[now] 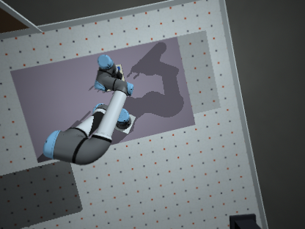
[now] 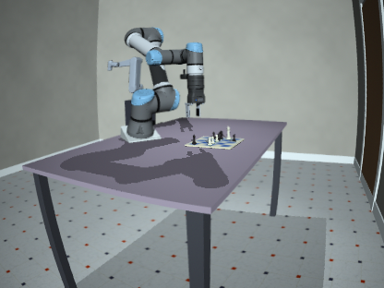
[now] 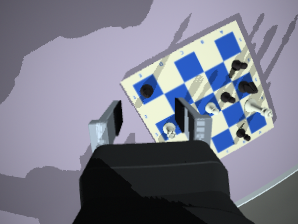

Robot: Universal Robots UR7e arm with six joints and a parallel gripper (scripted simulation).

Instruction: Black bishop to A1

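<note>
Now: the chessboard 15 cm below my hand, 9 cm to the left of it and 6 cm ahead of it. Also, from my hand: tall white piece (17 cm to the left, 11 cm below, 9 cm ahead).
</note>
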